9 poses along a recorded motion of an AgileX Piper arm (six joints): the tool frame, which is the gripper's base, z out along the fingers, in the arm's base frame.
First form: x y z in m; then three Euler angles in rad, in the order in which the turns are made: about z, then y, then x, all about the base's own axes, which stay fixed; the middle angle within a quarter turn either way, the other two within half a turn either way.
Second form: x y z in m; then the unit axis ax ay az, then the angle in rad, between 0 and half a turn. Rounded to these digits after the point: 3 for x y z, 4 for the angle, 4 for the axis.
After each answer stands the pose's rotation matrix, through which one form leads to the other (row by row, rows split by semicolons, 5 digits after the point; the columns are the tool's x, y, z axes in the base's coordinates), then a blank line. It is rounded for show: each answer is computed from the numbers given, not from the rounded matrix.
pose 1, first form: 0.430 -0.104 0.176 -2.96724 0.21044 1.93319
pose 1, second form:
0.430 -0.104 0.176 0.0119 0.8281 -0.5604 2.8702
-0.96311 0.16964 0.20889; -0.13086 0.38302 -0.91442; -0.23514 -0.90803 -0.34669

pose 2, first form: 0.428 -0.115 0.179 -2.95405 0.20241 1.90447
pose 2, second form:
0.428 -0.115 0.179 0.0177 0.8201 -0.5720 2.8688
-0.96241 0.18264 0.20103; -0.12555 0.35719 -0.92556; -0.24085 -0.91600 -0.32083

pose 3, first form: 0.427 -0.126 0.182 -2.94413 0.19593 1.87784
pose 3, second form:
0.427 -0.126 0.182 0.0219 0.8124 -0.5826 2.8678
-0.96181 0.19243 0.19468; -0.12267 0.33277 -0.93499; -0.24470 -0.92316 -0.29646

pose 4, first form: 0.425 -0.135 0.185 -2.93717 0.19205 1.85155
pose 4, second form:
0.425 -0.135 0.185 0.0240 0.8048 -0.5931 2.8662
-0.96118 0.19927 0.19087; -0.12333 0.30854 -0.94318; -0.24684 -0.93010 -0.27199

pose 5, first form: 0.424 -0.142 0.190 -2.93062 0.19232 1.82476
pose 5, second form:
0.424 -0.142 0.190 0.0247 0.7969 -0.6036 2.8614
-0.95980 0.20555 0.19114; -0.12829 0.28441 -0.95008; -0.24965 -0.93641 -0.24661

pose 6, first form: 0.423 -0.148 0.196 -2.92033 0.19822 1.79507
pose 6, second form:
0.423 -0.148 0.196 0.0248 0.7884 -0.6147 2.8498
-0.95652 0.21516 0.19692; -0.13850 0.25911 -0.95586; -0.25669 -0.94158 -0.21804

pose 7, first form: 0.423 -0.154 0.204 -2.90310 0.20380 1.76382
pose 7, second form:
0.423 -0.154 0.204 0.0275 0.7794 -0.6259 2.8340
-0.95159 0.23135 0.20239; -0.14769 0.23332 -0.96112; -0.26958 -0.94448 -0.18786

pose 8, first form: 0.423 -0.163 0.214 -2.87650 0.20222 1.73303
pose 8, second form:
0.423 -0.163 0.214 0.0359 0.7703 -0.6367 2.8174
-0.94540 0.25666 0.20084; -0.14896 0.20781 -0.96676; -0.28987 -0.94390 -0.15823

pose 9, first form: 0.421 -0.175 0.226 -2.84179 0.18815 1.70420
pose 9, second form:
0.421 -0.175 0.226 0.0515 0.7610 -0.6468 2.8044
-0.93853 0.29012 0.18704; -0.13783 0.18182 -0.97362; -0.31648 -0.93956 -0.13066

